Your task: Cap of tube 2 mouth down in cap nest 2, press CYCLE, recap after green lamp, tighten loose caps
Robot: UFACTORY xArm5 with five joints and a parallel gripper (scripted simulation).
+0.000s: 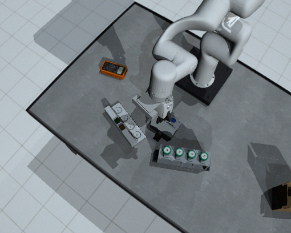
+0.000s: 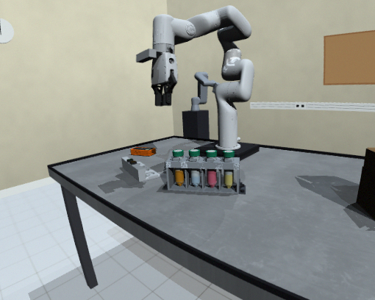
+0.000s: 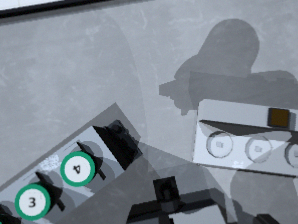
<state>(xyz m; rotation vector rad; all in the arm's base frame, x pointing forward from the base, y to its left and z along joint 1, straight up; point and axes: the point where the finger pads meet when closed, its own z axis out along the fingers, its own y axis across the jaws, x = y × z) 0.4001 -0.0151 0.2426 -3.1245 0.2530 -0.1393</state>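
Right now my hand is 19 cm to the right of the tube 2's threaded neck and 16 cm above it. The rest, counted from my hand: key housing 9 cm behind, 1 cm to the left, 23 cm below; green key 10 cm behind, 1 cm to the right, 21 cm below; blue key 11 cm behind, 3 cm to the left, 21 cm below.
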